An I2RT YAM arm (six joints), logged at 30 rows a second.
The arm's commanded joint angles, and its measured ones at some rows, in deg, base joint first. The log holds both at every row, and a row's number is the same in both.
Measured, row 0:
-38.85, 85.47, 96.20, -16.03, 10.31, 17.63
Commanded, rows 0 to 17:
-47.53, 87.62, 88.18, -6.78, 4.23, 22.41
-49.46, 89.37, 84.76, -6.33, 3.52, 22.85
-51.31, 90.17, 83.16, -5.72, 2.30, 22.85
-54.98, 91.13, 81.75, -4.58, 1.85, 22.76
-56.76, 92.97, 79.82, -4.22, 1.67, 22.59
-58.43, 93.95, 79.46, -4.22, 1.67, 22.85
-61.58, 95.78, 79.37, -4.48, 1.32, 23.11
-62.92, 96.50, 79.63, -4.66, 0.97, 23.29
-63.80, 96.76, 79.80, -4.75, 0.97, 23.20
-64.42, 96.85, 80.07, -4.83, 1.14, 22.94
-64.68, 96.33, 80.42, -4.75, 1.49, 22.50
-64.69, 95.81, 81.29, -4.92, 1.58, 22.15
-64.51, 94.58, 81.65, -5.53, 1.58, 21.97
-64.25, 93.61, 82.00, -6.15, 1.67, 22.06
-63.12, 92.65, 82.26, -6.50, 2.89, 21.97
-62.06, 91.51, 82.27, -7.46, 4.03, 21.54
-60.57, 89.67, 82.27, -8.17, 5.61, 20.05
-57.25, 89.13, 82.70, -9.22, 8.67, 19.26
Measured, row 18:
-64.27, 96.90, 78.81, -9.67, 3.90, 21.96
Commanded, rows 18 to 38:
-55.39, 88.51, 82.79, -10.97, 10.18, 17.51
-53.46, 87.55, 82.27, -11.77, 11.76, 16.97
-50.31, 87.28, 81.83, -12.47, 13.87, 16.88
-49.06, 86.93, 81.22, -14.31, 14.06, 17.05
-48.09, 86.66, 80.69, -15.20, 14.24, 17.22
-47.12, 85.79, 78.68, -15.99, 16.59, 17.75
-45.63, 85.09, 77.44, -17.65, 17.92, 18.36
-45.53, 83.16, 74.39, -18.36, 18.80, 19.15
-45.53, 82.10, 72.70, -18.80, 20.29, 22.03
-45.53, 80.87, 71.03, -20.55, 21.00, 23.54
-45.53, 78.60, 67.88, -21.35, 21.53, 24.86
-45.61, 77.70, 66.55, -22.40, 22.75, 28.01
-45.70, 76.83, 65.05, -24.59, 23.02, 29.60
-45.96, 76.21, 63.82, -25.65, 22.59, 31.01
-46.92, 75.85, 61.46, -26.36, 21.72, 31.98
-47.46, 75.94, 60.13, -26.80, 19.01, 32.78
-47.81, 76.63, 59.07, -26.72, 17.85, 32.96
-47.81, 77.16, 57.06, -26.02, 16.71, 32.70
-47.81, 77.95, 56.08, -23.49, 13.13, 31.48
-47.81, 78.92, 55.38, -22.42, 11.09, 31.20
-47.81, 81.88, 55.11, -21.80, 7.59, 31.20
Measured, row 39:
-47.94, 78.43, 56.86, -23.86, 15.92, 29.74
